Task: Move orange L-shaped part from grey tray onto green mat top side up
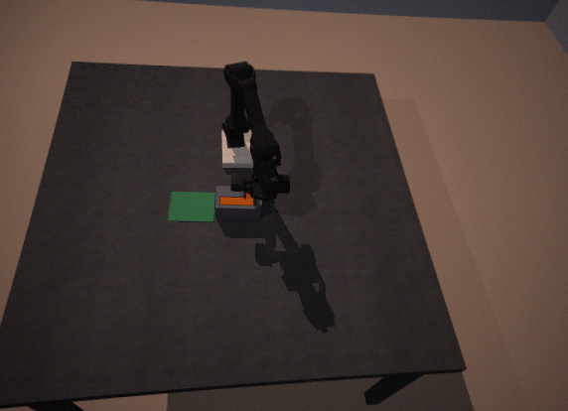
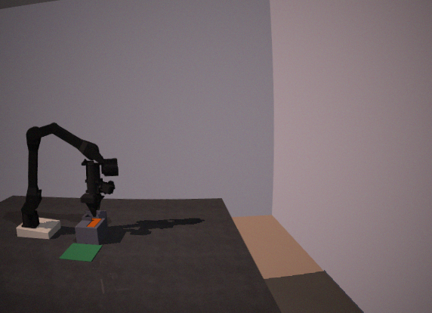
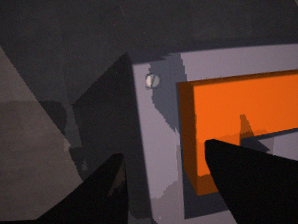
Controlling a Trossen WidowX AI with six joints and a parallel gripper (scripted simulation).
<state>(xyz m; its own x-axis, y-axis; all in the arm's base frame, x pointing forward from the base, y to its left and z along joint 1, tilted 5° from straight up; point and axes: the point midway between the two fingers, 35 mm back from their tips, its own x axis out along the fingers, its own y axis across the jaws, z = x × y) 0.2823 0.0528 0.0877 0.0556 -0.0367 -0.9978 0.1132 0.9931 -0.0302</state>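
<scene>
The orange L-shaped part is 6 cm to the right of my gripper tip, 2 cm below it and 1 cm behind it. Also, from my gripper tip: green mat: 22 cm to the right, 9 cm below, 3 cm behind.
</scene>
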